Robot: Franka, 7 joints.
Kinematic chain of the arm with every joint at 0, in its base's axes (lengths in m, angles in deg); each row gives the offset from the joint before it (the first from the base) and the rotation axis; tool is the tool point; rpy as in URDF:
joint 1: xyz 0 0 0.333 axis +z
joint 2: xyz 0 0 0 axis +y
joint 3: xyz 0 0 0.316 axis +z
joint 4: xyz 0.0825 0 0 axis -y
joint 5: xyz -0.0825 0 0.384 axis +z
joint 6: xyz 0 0 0 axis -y
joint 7: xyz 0.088 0 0 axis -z
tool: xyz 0 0 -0.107 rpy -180 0 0
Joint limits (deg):
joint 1: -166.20..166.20
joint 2: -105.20..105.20
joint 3: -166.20..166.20
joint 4: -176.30..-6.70
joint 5: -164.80..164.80
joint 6: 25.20..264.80
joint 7: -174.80..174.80
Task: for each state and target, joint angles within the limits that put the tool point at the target. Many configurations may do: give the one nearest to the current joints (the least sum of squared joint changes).
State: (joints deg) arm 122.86 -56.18 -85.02 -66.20 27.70 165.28 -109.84
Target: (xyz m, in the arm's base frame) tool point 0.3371 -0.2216 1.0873
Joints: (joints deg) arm 109.26 -27.05 -72.43 -32.69 22.29 161.81 -109.84
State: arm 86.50 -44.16 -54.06 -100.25 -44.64 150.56 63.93
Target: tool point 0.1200 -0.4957 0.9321
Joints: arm 58.71 -67.72 -43.67 -74.50 -43.91 157.42 63.93
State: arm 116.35 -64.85 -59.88 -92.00 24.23 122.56 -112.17
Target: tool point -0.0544 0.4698 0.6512
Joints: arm 144.19 -29.64 -41.01 -116.57 24.93 118.80 -112.17
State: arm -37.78 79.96 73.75 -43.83 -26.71 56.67 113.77
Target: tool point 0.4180 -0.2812 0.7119
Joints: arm -73.06 42.70 91.58 -39.46 -18.14 25.20 113.77
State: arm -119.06 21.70 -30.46 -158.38 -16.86 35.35 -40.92
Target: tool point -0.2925 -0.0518 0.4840
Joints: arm -127.06 -14.98 -30.81 -127.95 -21.54 25.20 -40.92
